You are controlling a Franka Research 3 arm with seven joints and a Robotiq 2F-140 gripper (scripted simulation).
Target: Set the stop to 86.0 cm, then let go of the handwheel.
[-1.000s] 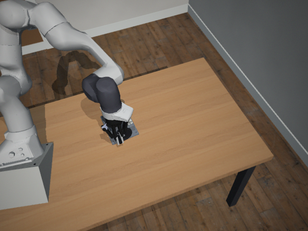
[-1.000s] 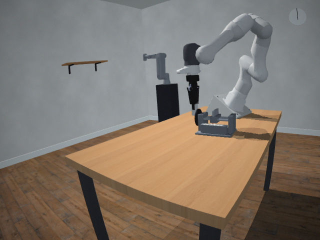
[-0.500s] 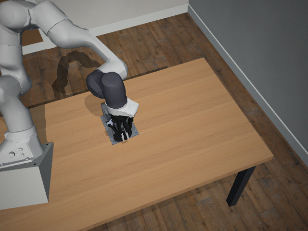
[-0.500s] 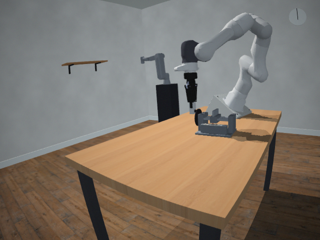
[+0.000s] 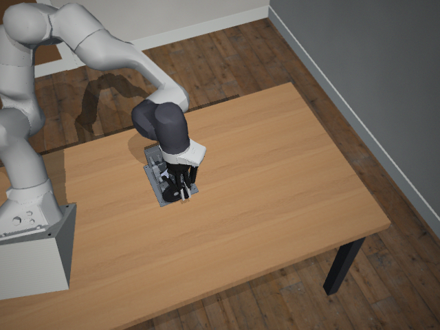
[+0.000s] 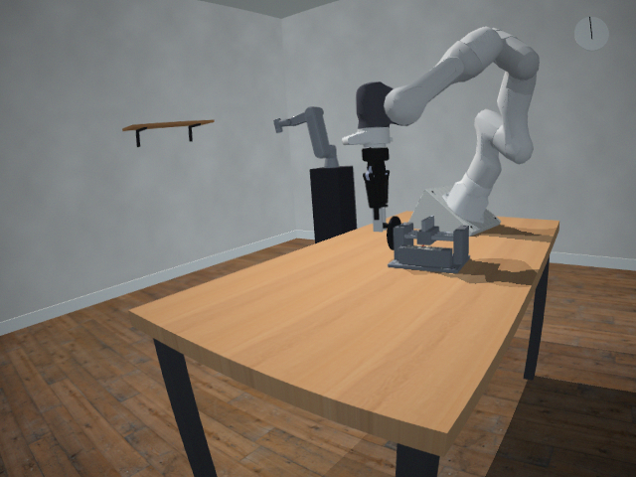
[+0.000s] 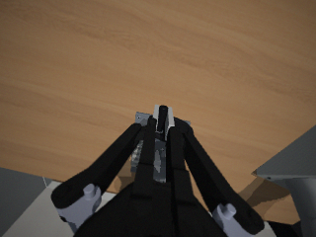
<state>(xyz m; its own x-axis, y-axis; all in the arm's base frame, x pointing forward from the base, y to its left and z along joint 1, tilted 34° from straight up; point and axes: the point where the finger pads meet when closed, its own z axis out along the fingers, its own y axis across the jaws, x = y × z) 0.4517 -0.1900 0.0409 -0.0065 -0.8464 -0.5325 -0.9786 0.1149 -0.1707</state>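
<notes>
Now: the sliding stop block 10 mm behind my hand, 140 mm to the left of it and 30 mm below it. From my hand the other things lie so: black handwheel 10 mm behind, 20 mm to the left, 20 mm below.
</notes>
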